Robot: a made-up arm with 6 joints.
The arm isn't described. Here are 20 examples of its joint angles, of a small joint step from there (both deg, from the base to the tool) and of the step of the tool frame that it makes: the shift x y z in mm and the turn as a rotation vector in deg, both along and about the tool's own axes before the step.
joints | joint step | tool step
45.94 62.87 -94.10 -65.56 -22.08 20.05 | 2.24 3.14 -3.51 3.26 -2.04 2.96 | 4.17 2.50 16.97 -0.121 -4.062 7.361
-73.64 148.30 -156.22 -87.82 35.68 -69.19 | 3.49 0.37 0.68 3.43 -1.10 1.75 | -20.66 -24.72 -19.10 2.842 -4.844 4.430
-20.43 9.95 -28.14 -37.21 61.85 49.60 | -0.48 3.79 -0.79 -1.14 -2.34 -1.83 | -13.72 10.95 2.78 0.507 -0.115 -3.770
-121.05 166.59 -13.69 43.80 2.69 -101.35 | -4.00 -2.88 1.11 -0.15 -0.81 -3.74 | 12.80 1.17 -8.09 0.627 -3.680 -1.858
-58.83 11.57 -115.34 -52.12 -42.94 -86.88 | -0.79 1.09 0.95 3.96 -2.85 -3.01 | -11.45 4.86 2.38 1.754 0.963 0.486
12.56 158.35 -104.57 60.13 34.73 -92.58 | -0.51 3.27 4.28 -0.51 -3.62 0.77 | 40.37 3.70 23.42 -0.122 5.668 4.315
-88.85 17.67 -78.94 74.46 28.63 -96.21 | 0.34 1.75 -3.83 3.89 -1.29 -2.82 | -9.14 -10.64 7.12 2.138 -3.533 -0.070
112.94 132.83 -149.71 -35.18 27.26 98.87 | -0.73 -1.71 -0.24 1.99 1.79 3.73 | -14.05 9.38 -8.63 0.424 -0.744 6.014
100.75 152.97 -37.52 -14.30 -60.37 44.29 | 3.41 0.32 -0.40 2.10 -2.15 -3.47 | 9.29 13.96 5.34 -1.618 -1.170 -5.026
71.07 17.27 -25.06 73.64 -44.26 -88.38 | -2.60 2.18 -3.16 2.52 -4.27 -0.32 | -13.80 0.00 4.69 6.996 1.017 1.215
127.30 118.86 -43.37 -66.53 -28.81 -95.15 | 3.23 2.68 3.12 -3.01 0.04 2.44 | -26.17 -2.60 17.24 -0.804 -8.030 -0.156
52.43 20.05 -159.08 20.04 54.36 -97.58 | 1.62 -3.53 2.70 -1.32 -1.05 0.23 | 7.91 -14.30 -25.34 2.137 1.164 0.788
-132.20 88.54 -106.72 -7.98 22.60 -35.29 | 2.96 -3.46 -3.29 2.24 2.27 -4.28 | -28.29 -10.26 -35.20 0.422 -5.656 -1.752
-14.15 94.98 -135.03 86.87 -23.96 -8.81 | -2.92 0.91 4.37 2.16 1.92 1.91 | -3.71 -30.61 7.34 4.960 0.636 -0.009
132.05 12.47 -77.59 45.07 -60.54 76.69 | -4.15 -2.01 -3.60 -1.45 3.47 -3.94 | 31.68 21.46 -9.46 -2.985 5.625 -4.134
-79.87 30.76 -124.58 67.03 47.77 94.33 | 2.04 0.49 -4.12 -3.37 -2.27 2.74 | 7.55 14.31 -11.24 -3.989 1.570 -0.482
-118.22 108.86 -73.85 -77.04 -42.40 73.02 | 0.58 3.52 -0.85 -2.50 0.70 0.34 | 17.47 -10.21 17.60 -0.401 3.945 0.078
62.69 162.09 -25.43 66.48 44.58 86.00 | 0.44 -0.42 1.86 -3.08 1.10 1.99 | -9.15 -6.14 2.16 1.618 -3.342 0.601
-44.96 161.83 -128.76 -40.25 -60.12 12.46 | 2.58 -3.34 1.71 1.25 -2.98 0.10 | -32.65 12.28 20.50 -1.513 -5.501 0.772
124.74 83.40 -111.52 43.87 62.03 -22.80 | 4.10 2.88 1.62 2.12 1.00 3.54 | 8.37 -1.40 32.28 -5.599 4.998 6.090
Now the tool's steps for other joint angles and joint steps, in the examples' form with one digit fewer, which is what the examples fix.
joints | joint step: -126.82 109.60 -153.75 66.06 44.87 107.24 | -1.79 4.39 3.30 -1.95 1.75 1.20
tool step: -61.9 9.7 12.5 1.35 -8.36 4.33
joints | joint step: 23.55 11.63 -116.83 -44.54 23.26 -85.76 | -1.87 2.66 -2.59 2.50 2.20 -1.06
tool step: -18.8 -3.1 10.8 -1.86 -0.66 -0.59
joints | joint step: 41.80 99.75 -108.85 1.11 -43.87 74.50 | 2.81 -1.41 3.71 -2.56 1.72 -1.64
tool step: 17.9 3.0 -8.4 2.92 4.32 -1.18
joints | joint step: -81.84 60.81 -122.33 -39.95 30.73 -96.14 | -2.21 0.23 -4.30 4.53 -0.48 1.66
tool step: 9.5 -12.6 -7.1 3.06 1.73 5.38
